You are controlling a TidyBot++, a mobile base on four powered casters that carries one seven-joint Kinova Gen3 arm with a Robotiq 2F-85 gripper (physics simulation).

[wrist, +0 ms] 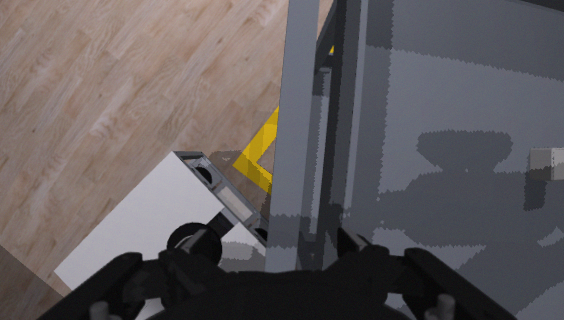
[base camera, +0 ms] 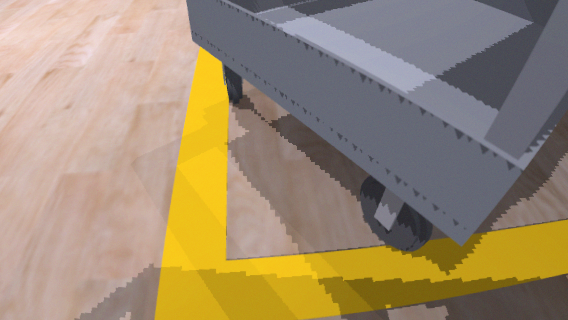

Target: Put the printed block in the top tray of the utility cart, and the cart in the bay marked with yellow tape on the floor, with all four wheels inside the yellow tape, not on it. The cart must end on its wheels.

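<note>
The grey utility cart [base camera: 350, 105] stands upright over the yellow tape [base camera: 192, 150] [wrist: 246, 162]. In the base view, its near wheel [base camera: 397, 215] reaches the inner tape edge at its bottom; another wheel [base camera: 234, 85] stands close beside the left strip. The other two wheels do not show. In the wrist view, the top tray [wrist: 475, 95] fills the right side, and a small pale block [wrist: 547, 164] lies in it, cut off by the frame edge. My gripper [wrist: 274, 242] is open and empty, with its fingertips on either side of the cart's long grey side bar [wrist: 298, 125] in that view.
The white top of my mobile base [wrist: 140, 215] shows at lower left in the wrist view, with its front edge close to the cart's side bar. Wooden floor [base camera: 90, 125] [wrist: 125, 75] lies left of the cart and the tape.
</note>
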